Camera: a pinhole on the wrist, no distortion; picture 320 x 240 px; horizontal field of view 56.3 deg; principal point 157.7 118.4 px. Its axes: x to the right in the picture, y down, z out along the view. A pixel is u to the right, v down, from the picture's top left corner.
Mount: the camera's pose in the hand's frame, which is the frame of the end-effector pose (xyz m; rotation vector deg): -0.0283 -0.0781 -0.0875 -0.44 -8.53 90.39
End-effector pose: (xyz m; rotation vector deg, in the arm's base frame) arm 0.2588 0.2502 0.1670 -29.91 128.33 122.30
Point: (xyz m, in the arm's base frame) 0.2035 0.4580 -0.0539
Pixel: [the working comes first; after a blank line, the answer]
In the camera's frame: -0.0914 -0.1131 0.3180

72 12
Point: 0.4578 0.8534 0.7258
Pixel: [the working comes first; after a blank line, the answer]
In the camera's frame: 0.6400 0.3658 0.5722

outside the picture
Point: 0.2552 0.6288 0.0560
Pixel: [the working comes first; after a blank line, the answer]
In the camera's frame: 0.0203 -0.0146 0.4654

171 109
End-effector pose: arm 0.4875 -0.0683 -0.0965 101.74 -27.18 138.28
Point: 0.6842 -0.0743 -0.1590
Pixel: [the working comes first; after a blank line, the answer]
In the camera's frame: 0.0661 0.0656 0.2549

235 195
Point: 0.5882 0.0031 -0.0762
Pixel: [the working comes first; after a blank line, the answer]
In the camera's frame: -0.0057 -0.0253 0.1620

147 72
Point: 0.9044 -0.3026 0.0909
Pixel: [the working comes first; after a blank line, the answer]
In the camera's frame: 0.2037 -0.1577 0.5619

266 34
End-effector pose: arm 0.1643 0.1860 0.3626 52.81 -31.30 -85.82
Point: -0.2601 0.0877 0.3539
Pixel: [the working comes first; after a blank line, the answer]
In the camera's frame: -0.1277 -0.1472 0.4408

71 19
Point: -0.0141 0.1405 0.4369
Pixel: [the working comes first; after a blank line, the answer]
In the camera's frame: 0.0617 -0.0745 0.2705

226 36
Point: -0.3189 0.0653 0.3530
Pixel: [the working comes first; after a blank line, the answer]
In the camera's frame: -0.1556 -0.1710 0.4920

63 14
